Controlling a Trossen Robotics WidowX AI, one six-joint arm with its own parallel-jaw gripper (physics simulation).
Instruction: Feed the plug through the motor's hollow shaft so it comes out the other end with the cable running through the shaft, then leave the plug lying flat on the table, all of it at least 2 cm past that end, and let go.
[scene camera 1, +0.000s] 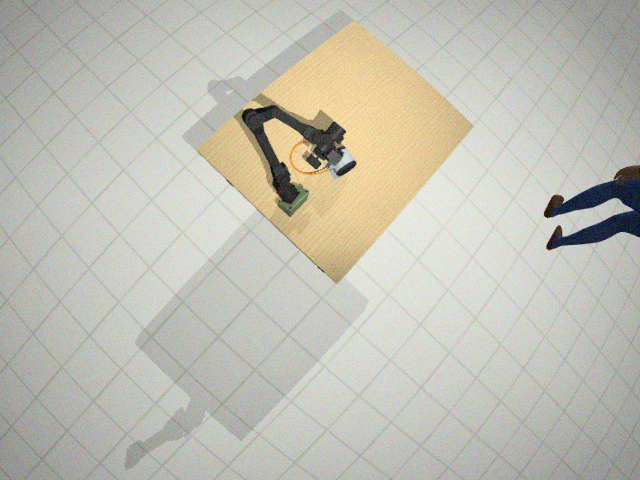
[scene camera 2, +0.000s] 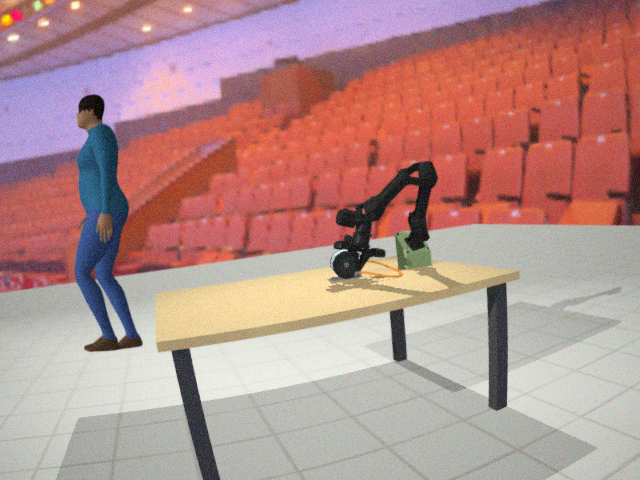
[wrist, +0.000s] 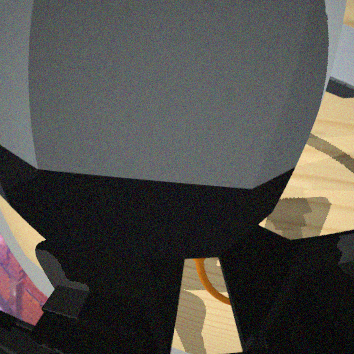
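Pixels of known places: gripper, fingertip midpoint: (scene camera 2: 356, 272); arm's base, link origin: (scene camera 1: 290, 197) (scene camera 2: 414, 242).
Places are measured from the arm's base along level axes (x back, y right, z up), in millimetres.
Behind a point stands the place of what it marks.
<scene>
The motor (scene camera 1: 342, 162) {x -259, y 82, z 7 mm} (scene camera 2: 345, 263) {x -257, y 115, z -46 mm} (wrist: 175, 88) is a grey cylinder with a black rear end. It lies on its side near the middle of the wooden table (scene camera 1: 390, 95) {x -774, y 52, z -93 mm} (scene camera 2: 247, 305) {x -730, y -103, z -93 mm}. My gripper (scene camera 1: 327, 152) {x -286, y -16, z -68 mm} (scene camera 2: 355, 253) (wrist: 201, 260) is pressed right up against the motor's rear end and is shut on the plug. The plug itself is hidden where the fingertips meet the black rear face. The orange cable (scene camera 1: 291, 157) {x -167, y -129, z -86 mm} (scene camera 2: 385, 274) {x -240, y -140, z -77 mm} (wrist: 208, 281) {x -280, y -82, z -63 mm} trails from between the fingers and loops on the table behind the gripper.
The arm's green base (scene camera 1: 294, 200) {x 9, y 24, z 29 mm} (scene camera 2: 413, 254) {x -32, y -29, z -40 mm} stands near the table's edge, behind the cable loop. A person (scene camera 2: 99, 214) stands on the floor well away from the table; their feet show in the overhead view (scene camera 1: 553, 224).
</scene>
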